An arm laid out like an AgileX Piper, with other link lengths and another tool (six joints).
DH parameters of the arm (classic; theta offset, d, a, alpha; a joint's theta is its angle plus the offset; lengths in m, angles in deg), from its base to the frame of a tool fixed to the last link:
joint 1: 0 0.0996 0 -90
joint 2: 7.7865 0 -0.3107 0
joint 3: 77.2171 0 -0.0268 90
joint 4: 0 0.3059 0 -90
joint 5: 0 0 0 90
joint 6: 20 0.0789 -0.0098 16
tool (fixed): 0 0.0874 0 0
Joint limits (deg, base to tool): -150..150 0..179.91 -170..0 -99.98..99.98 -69.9..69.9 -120..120
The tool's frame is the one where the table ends.
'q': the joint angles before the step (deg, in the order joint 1, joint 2, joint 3, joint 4, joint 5, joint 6). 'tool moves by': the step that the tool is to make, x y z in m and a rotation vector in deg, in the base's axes. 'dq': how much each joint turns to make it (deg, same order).
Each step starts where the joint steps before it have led.
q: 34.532, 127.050, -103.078, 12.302, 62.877, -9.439
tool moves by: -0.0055, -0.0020, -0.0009, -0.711, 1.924, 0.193
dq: -0.005, 0.007, 0.006, 0.372, 2.004, 0.093
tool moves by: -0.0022, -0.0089, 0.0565, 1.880, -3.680, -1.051
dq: -0.466, -6.138, -0.023, -0.846, 1.865, 1.235
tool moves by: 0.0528, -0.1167, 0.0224, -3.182, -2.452, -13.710
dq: -12.623, -2.552, 0.011, -4.538, 1.519, 2.319
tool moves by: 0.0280, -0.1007, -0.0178, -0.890, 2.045, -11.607
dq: -11.315, 1.927, 0.004, -0.386, 0.231, 0.407
